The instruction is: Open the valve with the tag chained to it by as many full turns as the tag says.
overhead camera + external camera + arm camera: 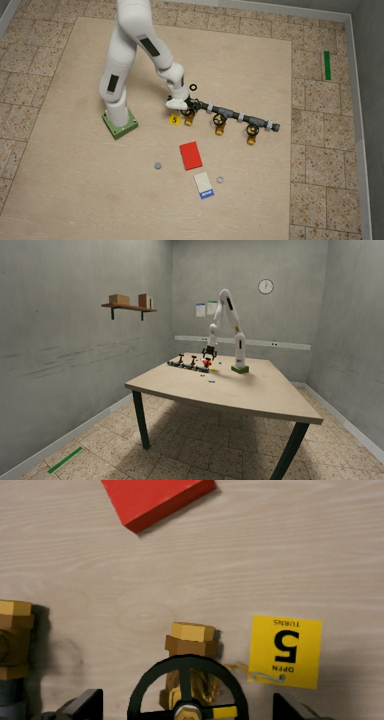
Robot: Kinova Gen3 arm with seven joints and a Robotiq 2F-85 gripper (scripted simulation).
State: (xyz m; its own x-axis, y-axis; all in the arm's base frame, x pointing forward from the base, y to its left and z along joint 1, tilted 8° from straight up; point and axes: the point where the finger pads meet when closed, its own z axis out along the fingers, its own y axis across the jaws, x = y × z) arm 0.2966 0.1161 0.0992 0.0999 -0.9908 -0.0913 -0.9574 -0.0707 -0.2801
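The yellow tag lies 6 cm behind my hand, 1 cm to the right of it and 11 cm below it. The rest, counted from my hand: blue card (19 cm ahead, 29 cm to the right, 10 cm below); red block (8 cm ahead, 18 cm to the right, 10 cm below); grey disc (5 cm behind, 27 cm to the right, 10 cm below).
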